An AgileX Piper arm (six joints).
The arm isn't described. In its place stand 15 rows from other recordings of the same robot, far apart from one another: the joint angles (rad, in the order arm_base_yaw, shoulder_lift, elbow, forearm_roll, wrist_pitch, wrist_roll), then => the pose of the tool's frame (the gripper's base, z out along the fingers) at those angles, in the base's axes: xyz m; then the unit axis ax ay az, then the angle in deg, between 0 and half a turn.
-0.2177, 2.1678, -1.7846, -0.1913, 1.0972, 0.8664 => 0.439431, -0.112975, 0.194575, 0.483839, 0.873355, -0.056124, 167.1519
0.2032, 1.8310, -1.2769, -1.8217, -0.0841, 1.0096 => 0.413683, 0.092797, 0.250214, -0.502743, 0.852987, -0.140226, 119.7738
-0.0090, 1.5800, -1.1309, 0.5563, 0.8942, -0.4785 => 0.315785, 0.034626, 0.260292, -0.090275, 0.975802, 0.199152, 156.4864
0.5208, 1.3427, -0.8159, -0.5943, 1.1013, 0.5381 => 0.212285, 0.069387, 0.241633, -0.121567, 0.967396, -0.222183, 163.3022
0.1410, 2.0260, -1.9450, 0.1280, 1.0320, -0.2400 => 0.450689, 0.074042, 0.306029, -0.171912, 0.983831, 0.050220, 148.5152
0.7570, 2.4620, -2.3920, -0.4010, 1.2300, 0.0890 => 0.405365, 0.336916, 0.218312, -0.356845, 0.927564, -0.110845, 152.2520
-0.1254, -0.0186, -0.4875, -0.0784, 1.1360, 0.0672 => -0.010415, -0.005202, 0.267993, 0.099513, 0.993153, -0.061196, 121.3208
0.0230, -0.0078, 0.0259, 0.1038, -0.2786, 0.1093 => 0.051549, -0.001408, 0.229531, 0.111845, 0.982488, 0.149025, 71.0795
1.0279, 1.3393, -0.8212, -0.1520, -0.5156, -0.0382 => 0.149304, 0.260600, 0.329197, -0.537423, 0.722180, 0.435468, 97.8154
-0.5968, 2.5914, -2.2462, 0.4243, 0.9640, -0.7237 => 0.465414, -0.279018, 0.115905, 0.027908, 0.998432, 0.048525, 150.8990
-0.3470, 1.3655, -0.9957, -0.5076, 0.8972, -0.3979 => 0.236839, -0.122412, 0.283014, -0.140268, 0.950489, -0.277300, 169.2104
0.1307, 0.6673, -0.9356, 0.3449, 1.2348, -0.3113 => 0.081244, 0.039976, 0.370635, -0.218461, 0.964222, 0.150167, 139.2713
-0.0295, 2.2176, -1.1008, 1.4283, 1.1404, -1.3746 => 0.360775, 0.071252, 0.082906, -0.109274, 0.845801, 0.522188, 163.3360
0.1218, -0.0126, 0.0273, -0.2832, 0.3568, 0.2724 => 0.053575, -0.002390, 0.173885, -0.020655, 0.999787, -0.000224, 105.4624
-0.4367, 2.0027, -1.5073, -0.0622, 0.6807, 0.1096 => 0.392107, -0.186946, 0.203411, 0.250540, 0.965919, -0.065038, 153.2535
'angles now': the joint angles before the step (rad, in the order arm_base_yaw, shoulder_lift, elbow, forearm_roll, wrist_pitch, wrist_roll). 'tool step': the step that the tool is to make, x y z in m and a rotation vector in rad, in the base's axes. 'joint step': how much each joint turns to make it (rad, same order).
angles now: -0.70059 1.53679 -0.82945 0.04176 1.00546 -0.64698
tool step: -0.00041 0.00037 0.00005 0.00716 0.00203 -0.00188
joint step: -0.00150 0.00000 -0.00002 0.00476 0.00627 -0.00217
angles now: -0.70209 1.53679 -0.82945 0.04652 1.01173 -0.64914
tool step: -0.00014 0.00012 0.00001 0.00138 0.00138 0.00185
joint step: -0.00001 0.00000 0.00001 0.00000 0.00201 -0.00179
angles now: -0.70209 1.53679 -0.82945 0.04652 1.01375 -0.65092
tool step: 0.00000 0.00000 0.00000 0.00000 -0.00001 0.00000
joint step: 0.00000 0.00000 0.00000 0.00001 -0.00001 -0.00001
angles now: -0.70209 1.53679 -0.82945 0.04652 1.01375 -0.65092
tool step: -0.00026 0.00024 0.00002 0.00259 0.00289 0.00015
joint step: 0.00002 0.00000 0.00001 0.00001 0.00387 0.00002
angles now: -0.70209 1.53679 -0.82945 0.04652 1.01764 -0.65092
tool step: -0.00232 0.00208 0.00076 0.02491 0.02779 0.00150
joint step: 0.00002 -0.00002 -0.00214 0.00001 0.03950 0.00001
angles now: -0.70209 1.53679 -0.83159 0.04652 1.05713 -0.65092
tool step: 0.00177 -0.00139 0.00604 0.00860 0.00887 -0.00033
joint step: 0.00001 0.00000 -0.02702 0.00000 0.03932 0.00186
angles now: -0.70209 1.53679 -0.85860 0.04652 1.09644 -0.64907
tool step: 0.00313 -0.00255 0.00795 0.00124 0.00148 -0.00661
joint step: 0.00002 0.00000 -0.03562 0.00000 0.03726 0.00815
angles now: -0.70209 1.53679 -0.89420 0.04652 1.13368 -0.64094
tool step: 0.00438 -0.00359 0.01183 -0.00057 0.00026 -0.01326
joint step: 0.00000 -0.00001 -0.05200 0.00000 0.05124 0.01544
